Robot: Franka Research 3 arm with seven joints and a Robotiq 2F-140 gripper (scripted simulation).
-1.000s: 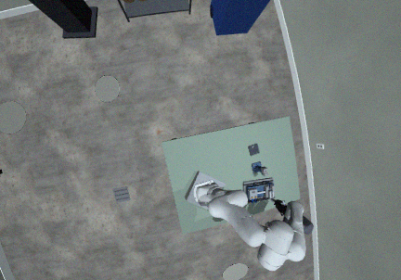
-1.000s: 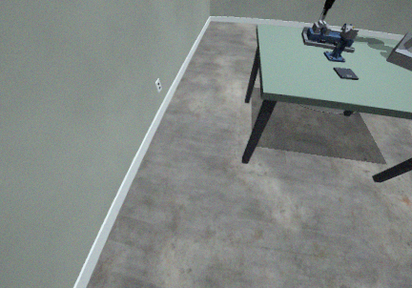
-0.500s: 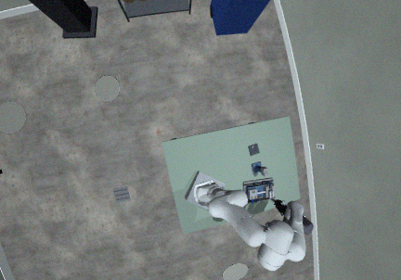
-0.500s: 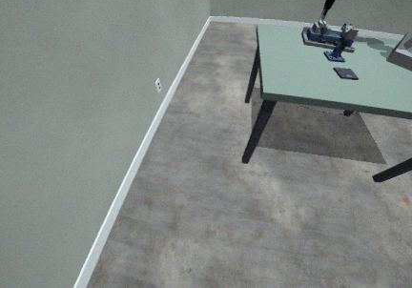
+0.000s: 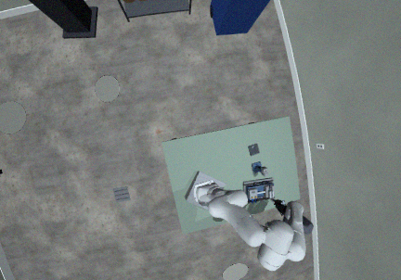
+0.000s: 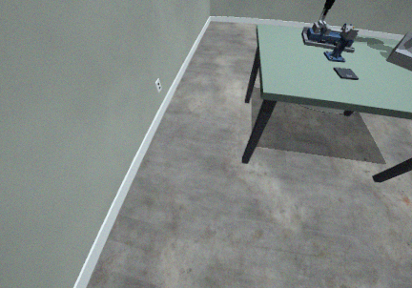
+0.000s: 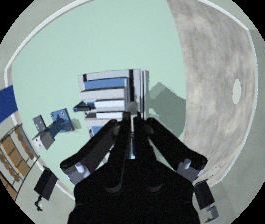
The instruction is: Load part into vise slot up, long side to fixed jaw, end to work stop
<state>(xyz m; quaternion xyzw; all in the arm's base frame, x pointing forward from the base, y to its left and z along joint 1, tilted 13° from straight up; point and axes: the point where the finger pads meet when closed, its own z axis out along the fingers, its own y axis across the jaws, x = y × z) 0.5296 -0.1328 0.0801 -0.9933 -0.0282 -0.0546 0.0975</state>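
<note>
Now: hand 5 cm to the right of the part and 4 cm above it. From my hand the other things lie so: vise 10 cm below, 8 cm behind, 6 cm to the left.
</note>
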